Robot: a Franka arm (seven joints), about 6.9 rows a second.
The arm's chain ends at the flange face. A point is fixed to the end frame.
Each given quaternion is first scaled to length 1.
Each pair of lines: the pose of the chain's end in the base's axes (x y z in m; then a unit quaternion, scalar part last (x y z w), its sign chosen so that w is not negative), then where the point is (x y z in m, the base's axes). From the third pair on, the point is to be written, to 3 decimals.
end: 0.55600 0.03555 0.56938 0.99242 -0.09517 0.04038 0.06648
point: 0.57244 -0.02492 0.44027
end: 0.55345 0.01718 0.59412 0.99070 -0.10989 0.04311 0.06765
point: 0.56905 -0.04400 0.46524
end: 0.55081 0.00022 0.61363 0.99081 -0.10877 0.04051 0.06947
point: 0.566 -0.061 0.485
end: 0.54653 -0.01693 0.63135 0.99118 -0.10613 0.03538 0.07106
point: 0.560 -0.079 0.503
